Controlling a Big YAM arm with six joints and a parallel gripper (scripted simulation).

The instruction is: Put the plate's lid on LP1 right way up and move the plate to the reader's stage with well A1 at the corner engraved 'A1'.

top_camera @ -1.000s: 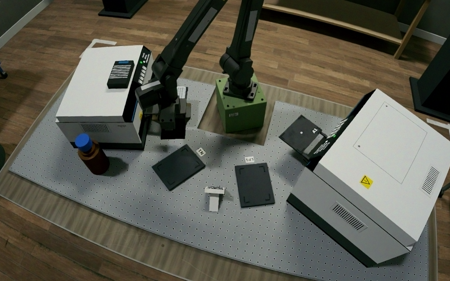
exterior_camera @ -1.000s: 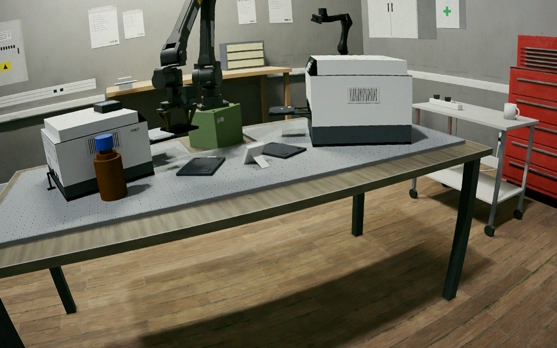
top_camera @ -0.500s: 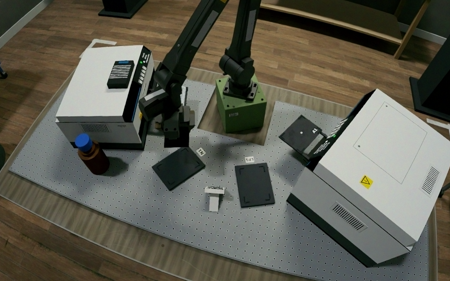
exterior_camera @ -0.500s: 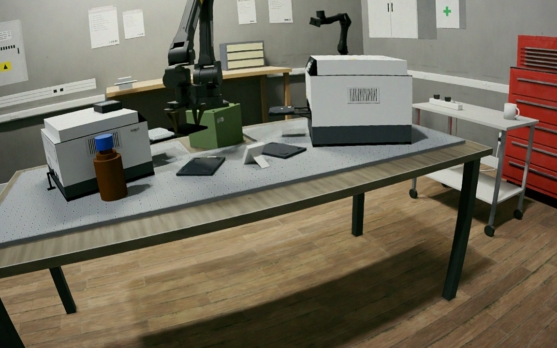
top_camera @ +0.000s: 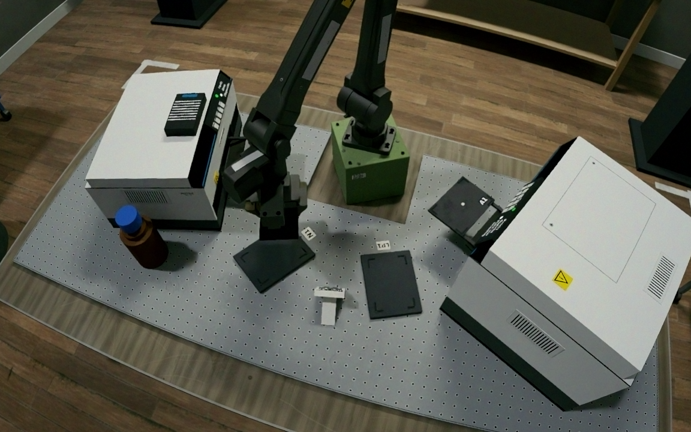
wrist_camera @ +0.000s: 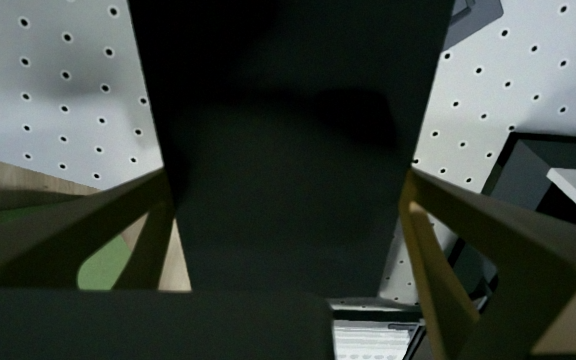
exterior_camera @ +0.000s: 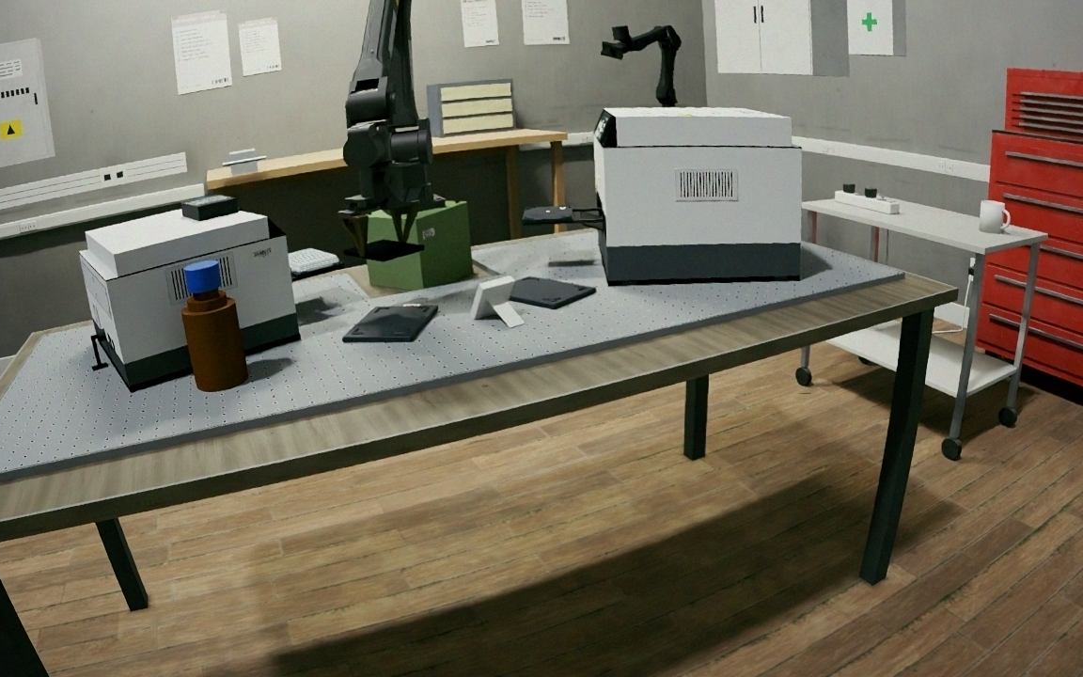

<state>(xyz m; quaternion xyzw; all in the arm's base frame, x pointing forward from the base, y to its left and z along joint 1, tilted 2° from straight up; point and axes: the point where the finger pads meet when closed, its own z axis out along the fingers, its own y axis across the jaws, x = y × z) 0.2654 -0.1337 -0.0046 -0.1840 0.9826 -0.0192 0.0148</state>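
Right now the LP1 pad is 280 mm to the left of my hand, 120 mm below it and 30 mm ahead of it. From my hand the other things lie so: well plate: 190 mm behind, 120 mm to the right, 40 mm below; then dark lid: 10 mm below; then N1 nest: 120 mm below, 50 mm ahead, 10 mm to the right.
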